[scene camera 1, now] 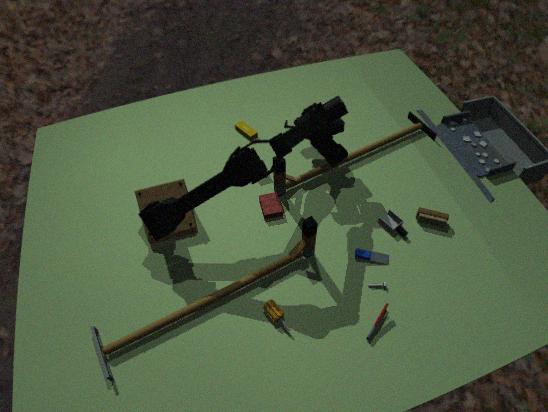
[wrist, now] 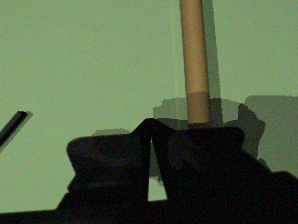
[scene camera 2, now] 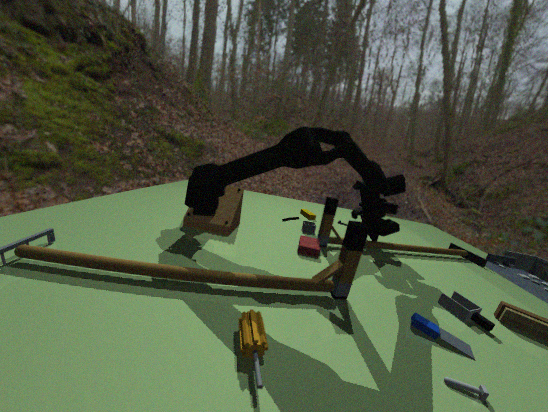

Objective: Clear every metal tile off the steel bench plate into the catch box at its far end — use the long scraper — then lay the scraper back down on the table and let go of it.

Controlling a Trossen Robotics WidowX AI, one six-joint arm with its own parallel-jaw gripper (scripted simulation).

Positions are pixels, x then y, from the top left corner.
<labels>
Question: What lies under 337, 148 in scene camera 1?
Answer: My gripper.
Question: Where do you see a blue-handled knife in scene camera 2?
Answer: At 429, 328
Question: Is my gripper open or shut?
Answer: Shut.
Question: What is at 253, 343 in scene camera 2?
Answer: A yellow screwdriver.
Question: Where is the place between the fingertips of my gripper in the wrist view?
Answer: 149, 122
</labels>
